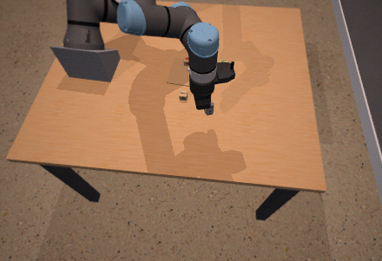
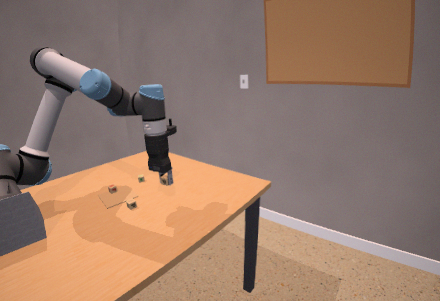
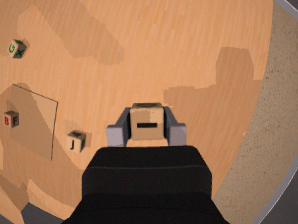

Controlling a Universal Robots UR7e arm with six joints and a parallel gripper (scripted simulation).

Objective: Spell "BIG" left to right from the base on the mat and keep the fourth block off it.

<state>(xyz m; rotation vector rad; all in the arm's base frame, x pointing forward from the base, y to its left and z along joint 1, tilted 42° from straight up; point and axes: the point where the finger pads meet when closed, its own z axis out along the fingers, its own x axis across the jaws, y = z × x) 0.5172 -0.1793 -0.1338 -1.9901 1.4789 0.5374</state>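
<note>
The tan mat is 240 mm to the left of my hand, 120 mm below it and 110 mm behind it. Also, from my hand: B block 290 mm to the left, 110 mm behind, 100 mm below.
</note>
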